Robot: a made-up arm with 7 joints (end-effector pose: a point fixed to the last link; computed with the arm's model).
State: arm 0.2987 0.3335 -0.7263 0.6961 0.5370 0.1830 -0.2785
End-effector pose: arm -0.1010 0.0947 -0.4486 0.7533 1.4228 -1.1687
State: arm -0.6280 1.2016 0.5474 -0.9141 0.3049 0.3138 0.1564
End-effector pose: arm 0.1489 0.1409 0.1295 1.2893 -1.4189 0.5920
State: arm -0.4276 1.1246 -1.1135 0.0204 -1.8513 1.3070 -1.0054
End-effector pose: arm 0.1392 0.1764 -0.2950 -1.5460 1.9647 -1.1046
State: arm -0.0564 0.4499 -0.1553 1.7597 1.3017 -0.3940 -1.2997
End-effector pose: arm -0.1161 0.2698 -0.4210 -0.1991 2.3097 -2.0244
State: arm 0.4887 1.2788 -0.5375 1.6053 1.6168 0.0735 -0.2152
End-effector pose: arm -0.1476 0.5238 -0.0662 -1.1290 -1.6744 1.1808
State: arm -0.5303 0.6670 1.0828 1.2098 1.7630 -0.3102 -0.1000
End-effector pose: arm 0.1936 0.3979 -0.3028 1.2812 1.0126 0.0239
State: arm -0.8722 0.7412 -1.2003 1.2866 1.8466 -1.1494 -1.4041
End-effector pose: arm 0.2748 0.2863 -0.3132 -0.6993 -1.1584 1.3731
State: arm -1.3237 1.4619 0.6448 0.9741 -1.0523 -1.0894 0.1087
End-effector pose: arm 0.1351 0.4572 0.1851 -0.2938 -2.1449 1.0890
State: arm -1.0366 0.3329 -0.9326 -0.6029 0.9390 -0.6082 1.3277
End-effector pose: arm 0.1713 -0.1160 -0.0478 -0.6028 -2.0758 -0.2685
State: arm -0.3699 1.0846 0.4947 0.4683 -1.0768 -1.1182 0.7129
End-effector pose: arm 0.2200 0.4087 -0.0181 -0.3605 -1.4327 1.1649
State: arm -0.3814 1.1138 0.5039 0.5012 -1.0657 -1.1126 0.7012
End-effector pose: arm 0.2176 0.4148 -0.0086 -0.3180 -1.4479 1.1673
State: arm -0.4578 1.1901 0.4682 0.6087 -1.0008 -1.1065 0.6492
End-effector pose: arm 0.2219 0.4244 0.0148 -0.1611 -1.4680 1.1317
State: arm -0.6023 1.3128 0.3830 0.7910 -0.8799 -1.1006 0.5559
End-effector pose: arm 0.2238 0.4377 0.0539 0.1188 -1.4728 1.0753
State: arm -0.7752 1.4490 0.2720 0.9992 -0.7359 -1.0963 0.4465
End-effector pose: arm 0.2100 0.4530 0.0976 0.4445 -1.4278 1.0438
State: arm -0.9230 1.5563 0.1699 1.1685 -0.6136 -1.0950 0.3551
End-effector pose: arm 0.1853 0.4655 0.1287 0.7012 -1.3390 1.0481
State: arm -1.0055 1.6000 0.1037 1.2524 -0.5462 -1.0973 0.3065
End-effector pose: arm 0.1723 0.4710 0.1389 0.8227 -1.2663 1.0487
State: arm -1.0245 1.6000 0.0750 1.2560 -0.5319 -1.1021 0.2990
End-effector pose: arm 0.1748 0.4699 0.1392 0.8479 -1.2525 1.0269
